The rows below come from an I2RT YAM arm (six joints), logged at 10 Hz.
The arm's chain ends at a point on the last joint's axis. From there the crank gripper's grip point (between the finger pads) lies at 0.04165 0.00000 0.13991 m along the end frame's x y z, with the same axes.
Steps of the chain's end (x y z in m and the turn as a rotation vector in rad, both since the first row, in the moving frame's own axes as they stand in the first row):
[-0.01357, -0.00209, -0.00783, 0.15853, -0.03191, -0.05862]
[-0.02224, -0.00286, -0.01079, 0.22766, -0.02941, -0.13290]
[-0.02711, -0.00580, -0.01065, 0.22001, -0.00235, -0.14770]
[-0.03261, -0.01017, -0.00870, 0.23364, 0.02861, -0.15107]
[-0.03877, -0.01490, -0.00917, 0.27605, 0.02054, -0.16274]
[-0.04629, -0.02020, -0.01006, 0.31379, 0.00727, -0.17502]
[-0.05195, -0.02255, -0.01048, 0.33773, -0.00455, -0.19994]
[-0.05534, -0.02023, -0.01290, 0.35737, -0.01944, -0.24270]
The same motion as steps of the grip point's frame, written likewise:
[-0.01875, -0.02656, -0.00853, 0.15853, -0.03191, -0.05862]
[-0.02879, -0.03968, -0.01387, 0.22766, -0.02941, -0.13290]
[-0.03015, -0.04229, -0.01459, 0.22001, -0.00235, -0.14770]
[-0.03160, -0.04881, -0.01446, 0.23364, 0.02861, -0.15107]
[-0.03962, -0.05964, -0.01625, 0.27605, 0.02054, -0.16274]
[-0.04973, -0.07034, -0.01831, 0.31379, 0.00727, -0.17502]
[-0.05806, -0.07668, -0.01956, 0.33773, -0.00455, -0.19994]
[-0.06516, -0.07830, -0.02272, 0.35737, -0.01944, -0.24270]

